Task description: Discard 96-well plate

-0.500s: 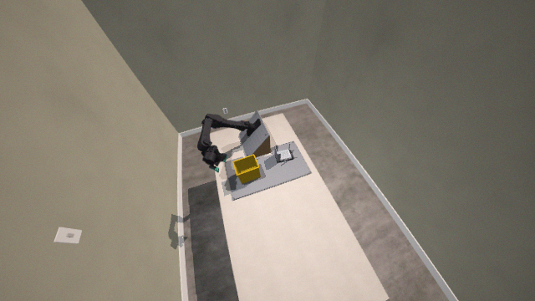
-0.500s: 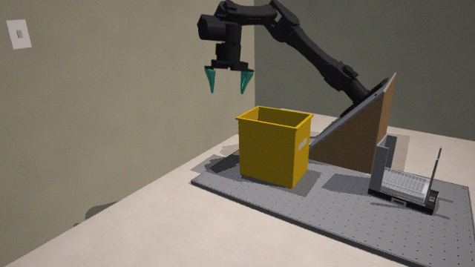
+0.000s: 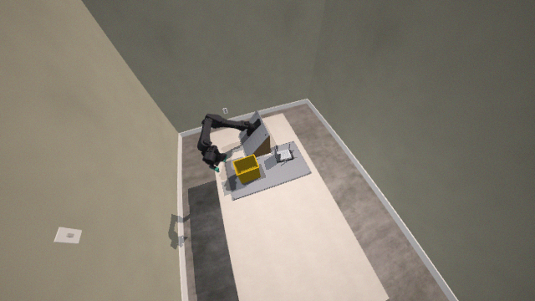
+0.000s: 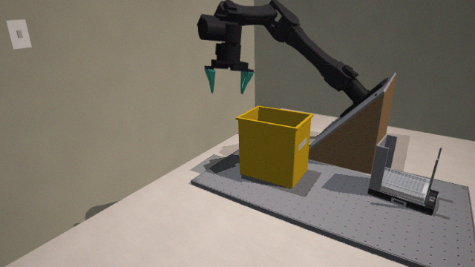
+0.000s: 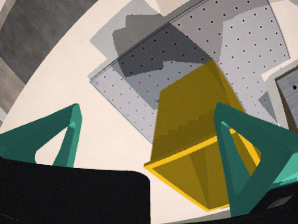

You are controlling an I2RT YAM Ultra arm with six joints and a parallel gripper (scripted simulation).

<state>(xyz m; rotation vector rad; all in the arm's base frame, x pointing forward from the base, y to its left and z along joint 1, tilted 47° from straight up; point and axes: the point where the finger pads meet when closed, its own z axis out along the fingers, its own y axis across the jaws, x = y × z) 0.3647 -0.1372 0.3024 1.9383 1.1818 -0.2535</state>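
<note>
Right now the tall grey post is 40 mm behind my hand, 460 mm to the left of it and 150 mm below it. Also, from my hand: yellow plastics bin W1 (180 mm to the left, 140 mm below); thin post (50 mm behind, 580 mm to the left, 150 mm below).
</note>
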